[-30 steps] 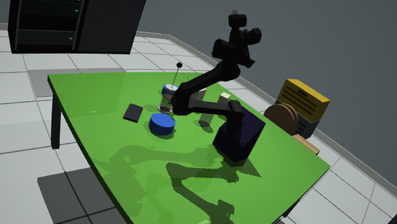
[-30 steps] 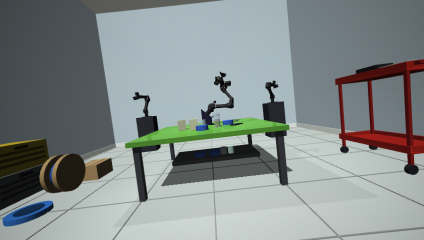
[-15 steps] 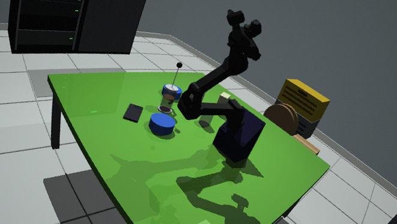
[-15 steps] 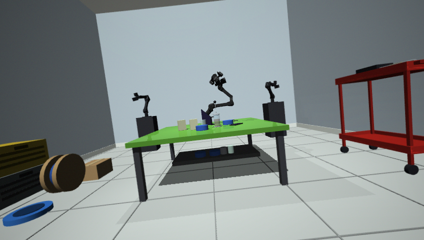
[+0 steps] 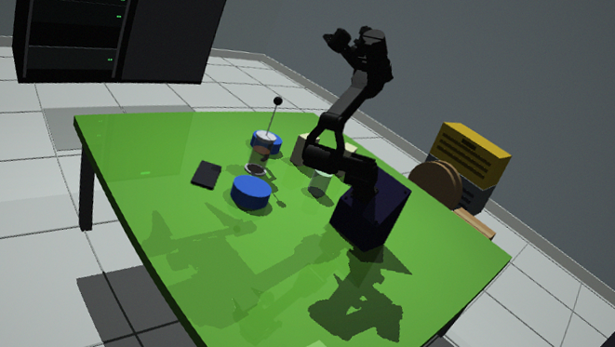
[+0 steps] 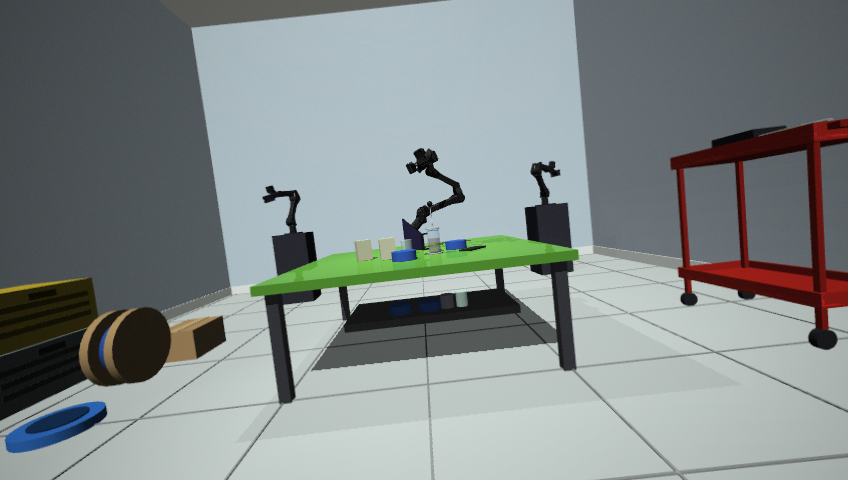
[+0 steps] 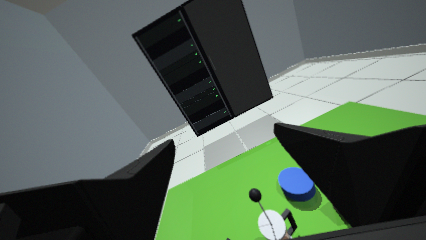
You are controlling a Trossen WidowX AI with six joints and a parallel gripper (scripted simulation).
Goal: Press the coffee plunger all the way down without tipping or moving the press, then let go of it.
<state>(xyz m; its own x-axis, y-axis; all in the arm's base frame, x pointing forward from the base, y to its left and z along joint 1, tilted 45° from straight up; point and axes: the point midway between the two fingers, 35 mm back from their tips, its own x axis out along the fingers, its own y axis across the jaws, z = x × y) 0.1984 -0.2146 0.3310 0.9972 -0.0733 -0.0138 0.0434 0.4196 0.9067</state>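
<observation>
My gripper tip is now 130 mm short of the coffee press, 10 mm to the left of it and 380 mm above it. From my gripper tip the other things lie so: black flat pad: 130 mm ahead, 210 mm to the left, 510 mm below.
</observation>
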